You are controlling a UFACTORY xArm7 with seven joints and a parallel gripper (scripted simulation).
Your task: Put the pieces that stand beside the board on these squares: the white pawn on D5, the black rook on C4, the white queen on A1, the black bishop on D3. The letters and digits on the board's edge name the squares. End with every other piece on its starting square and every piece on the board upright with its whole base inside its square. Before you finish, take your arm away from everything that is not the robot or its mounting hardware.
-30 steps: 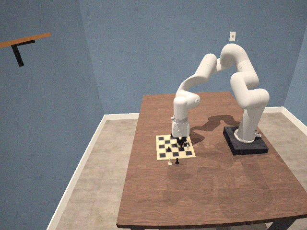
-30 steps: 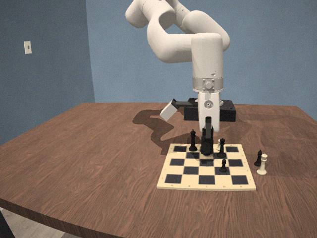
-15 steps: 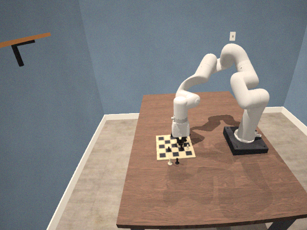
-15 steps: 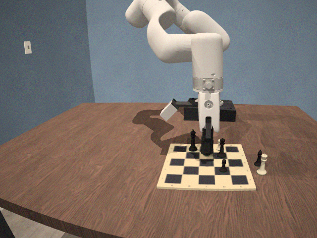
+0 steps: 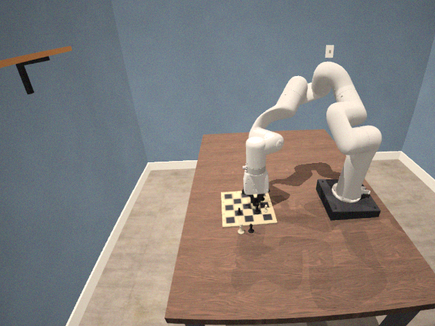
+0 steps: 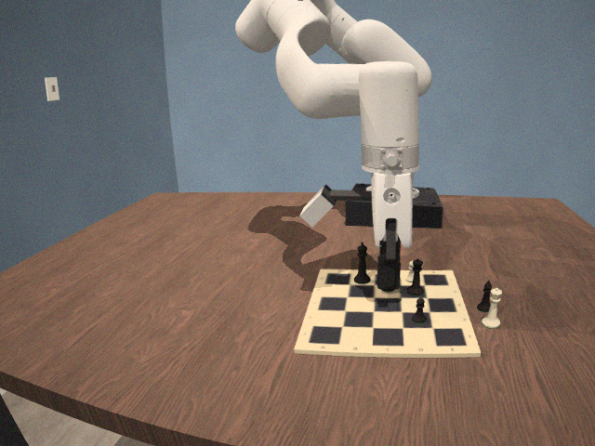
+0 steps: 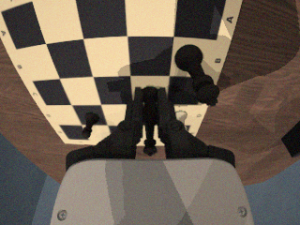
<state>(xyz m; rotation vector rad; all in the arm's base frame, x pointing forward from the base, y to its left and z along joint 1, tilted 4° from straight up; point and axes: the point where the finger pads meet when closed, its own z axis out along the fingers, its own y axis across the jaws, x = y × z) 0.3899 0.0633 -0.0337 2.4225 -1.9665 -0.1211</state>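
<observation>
My hand is 40 mm short of the chessboard, 10 mm to the right of it and 30 mm above it. Also, from my hand: white queen (50 mm ahead, 150 mm to the left, 10 mm below); black pawn (60 mm ahead, 50 mm to the left, 20 mm below); white pawn (40 mm behind, 30 mm to the left, 20 mm below).
</observation>
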